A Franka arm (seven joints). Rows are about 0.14 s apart.
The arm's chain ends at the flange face. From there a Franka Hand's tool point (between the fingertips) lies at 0.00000 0.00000 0.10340 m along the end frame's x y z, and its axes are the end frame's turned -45 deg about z.
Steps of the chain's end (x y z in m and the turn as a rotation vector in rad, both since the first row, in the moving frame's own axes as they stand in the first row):
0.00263, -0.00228, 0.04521, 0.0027, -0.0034, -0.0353
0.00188, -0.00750, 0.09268, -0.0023, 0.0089, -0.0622
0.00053, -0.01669, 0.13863, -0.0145, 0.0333, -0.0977
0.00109, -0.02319, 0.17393, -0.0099, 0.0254, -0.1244
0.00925, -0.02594, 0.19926, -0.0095, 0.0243, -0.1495
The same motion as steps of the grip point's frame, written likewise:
0.00341, -0.00020, 0.04521, 0.0043, -0.0005, -0.0353
0.00714, -0.00317, 0.09268, -0.0079, 0.0047, -0.0622
0.01372, -0.00801, 0.13856, -0.0338, 0.0133, -0.0977
0.01846, -0.01312, 0.17389, -0.0250, 0.0110, -0.1244
0.02615, -0.00942, 0.19922, -0.0239, 0.0105, -0.1495

